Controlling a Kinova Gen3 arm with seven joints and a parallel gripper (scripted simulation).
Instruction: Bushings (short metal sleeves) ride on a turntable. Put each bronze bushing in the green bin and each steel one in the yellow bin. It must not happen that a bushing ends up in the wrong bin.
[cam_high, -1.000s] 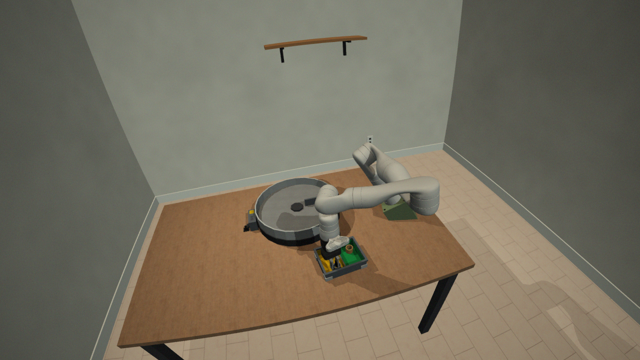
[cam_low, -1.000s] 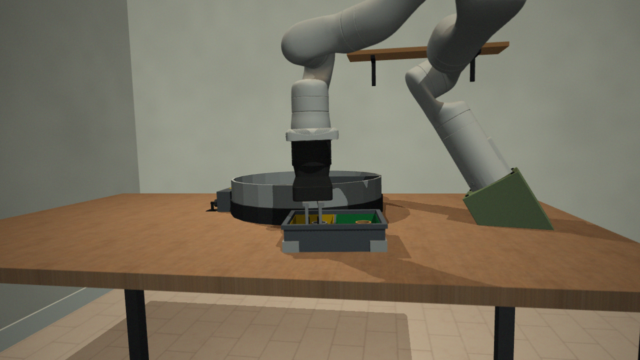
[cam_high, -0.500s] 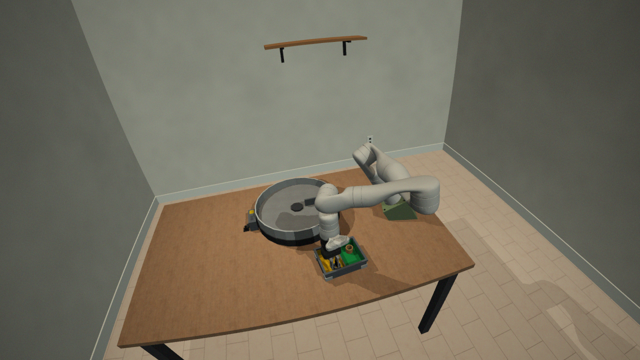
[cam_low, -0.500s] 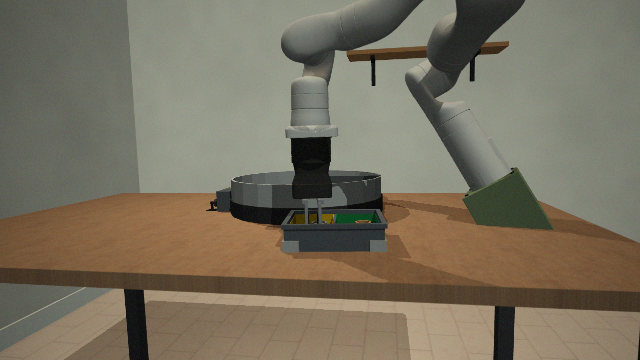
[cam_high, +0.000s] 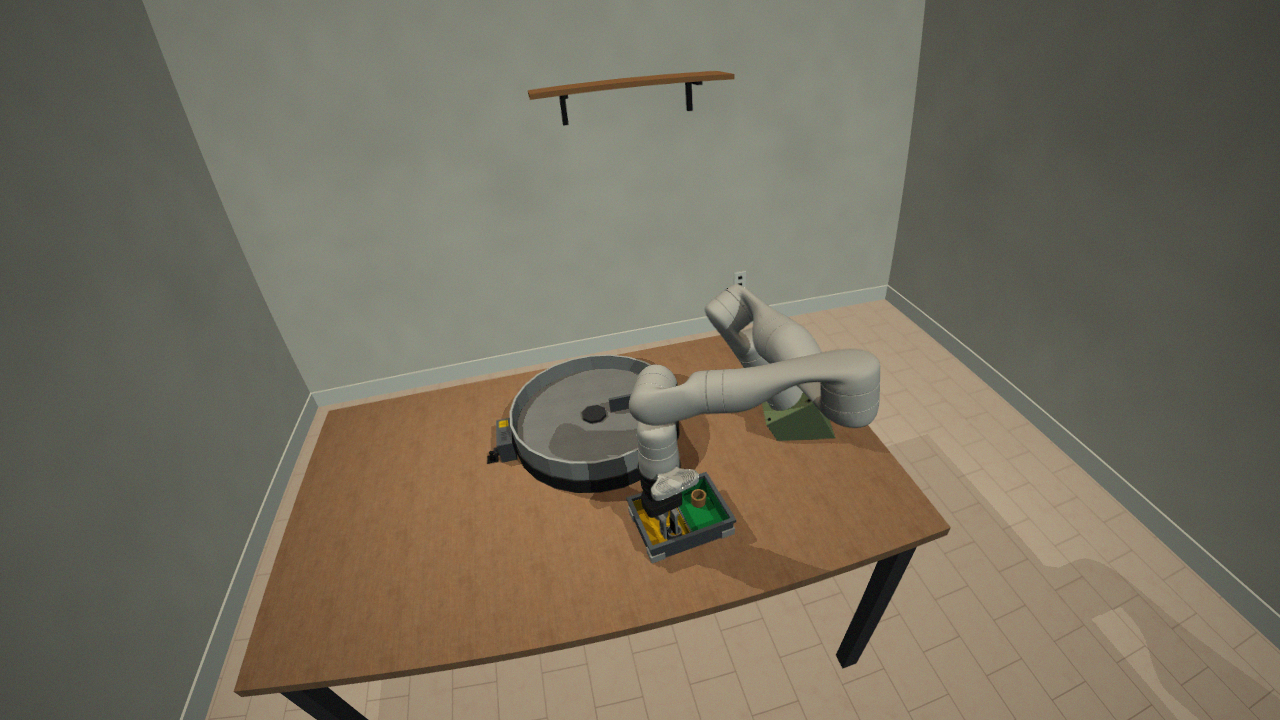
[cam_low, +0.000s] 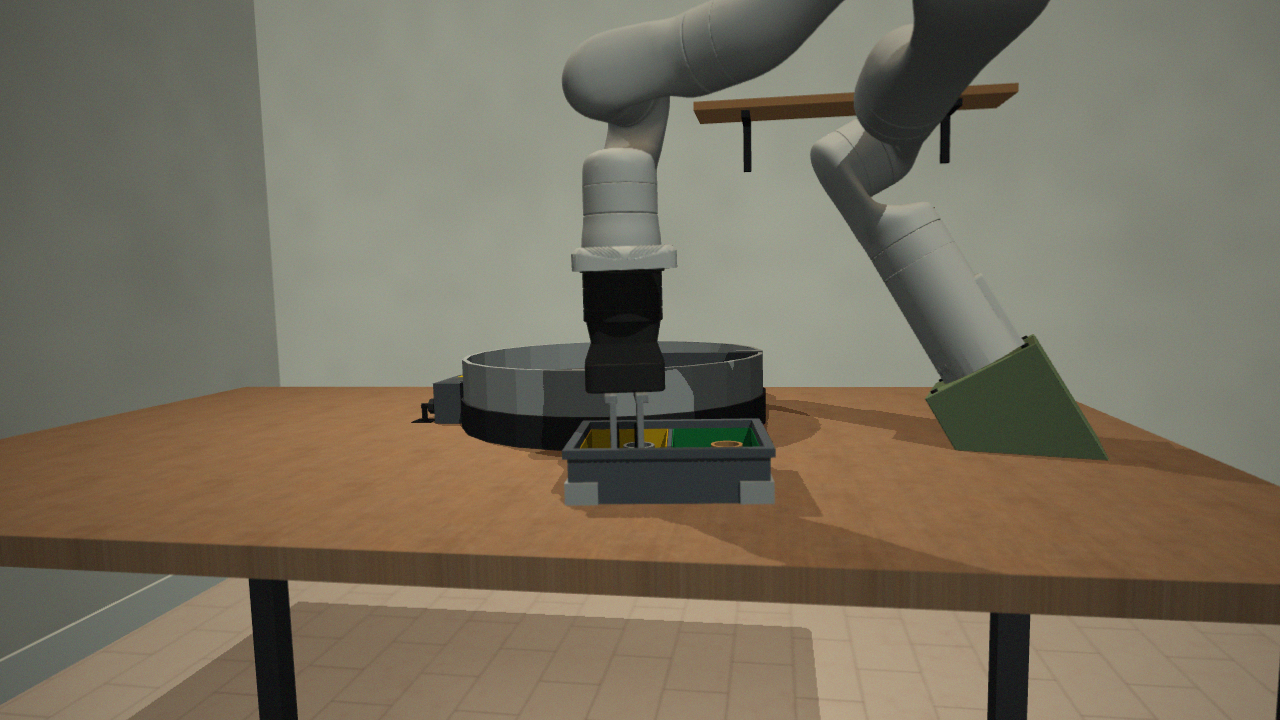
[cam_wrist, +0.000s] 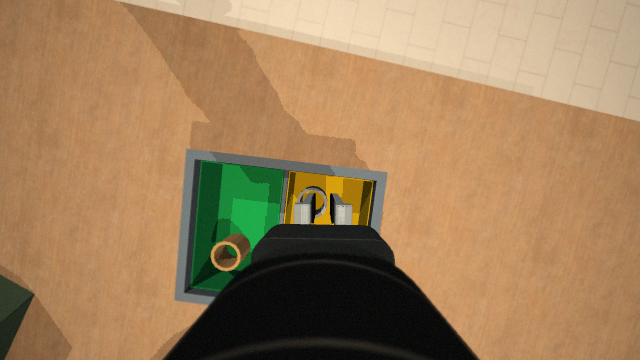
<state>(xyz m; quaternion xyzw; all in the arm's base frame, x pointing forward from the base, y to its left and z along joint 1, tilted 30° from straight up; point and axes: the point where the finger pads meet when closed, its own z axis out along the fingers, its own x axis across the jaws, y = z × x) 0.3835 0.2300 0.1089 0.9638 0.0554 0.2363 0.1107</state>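
Now: the bin 4 cm behind my hand, 3 cm to the right of it and 2 cm below it. From my hand the other things lie so: grey turntable (3 cm ahead, 40 cm to the right, 1 cm above).
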